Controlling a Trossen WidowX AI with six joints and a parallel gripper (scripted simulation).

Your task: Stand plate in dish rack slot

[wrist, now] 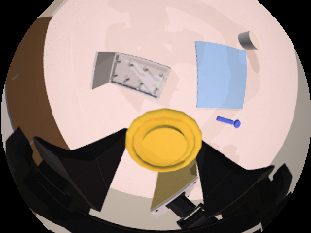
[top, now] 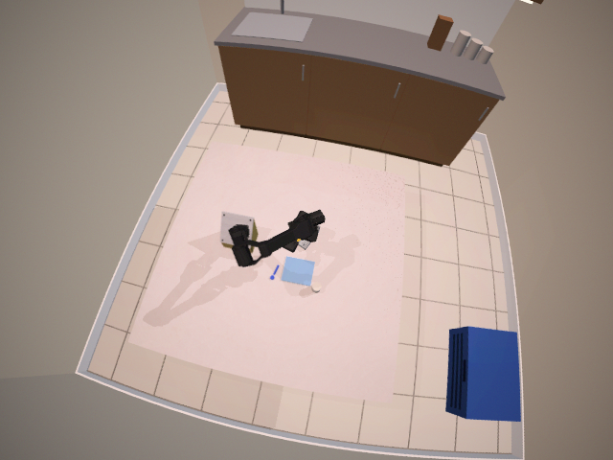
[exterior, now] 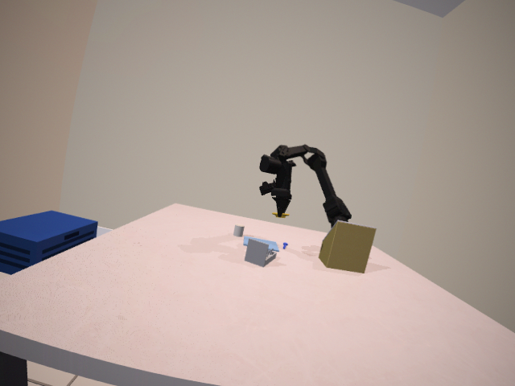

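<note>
Now: the grey dish rack 5 cm ahead of my gripper tip, 7 cm to the left of it and 13 cm below it. Round my gripper tip: blue utensil 9 cm behind, 15 cm to the right, 15 cm below; then yellow plate 1 cm above; then light blue mat 3 cm ahead, 12 cm to the right, 15 cm below.
</note>
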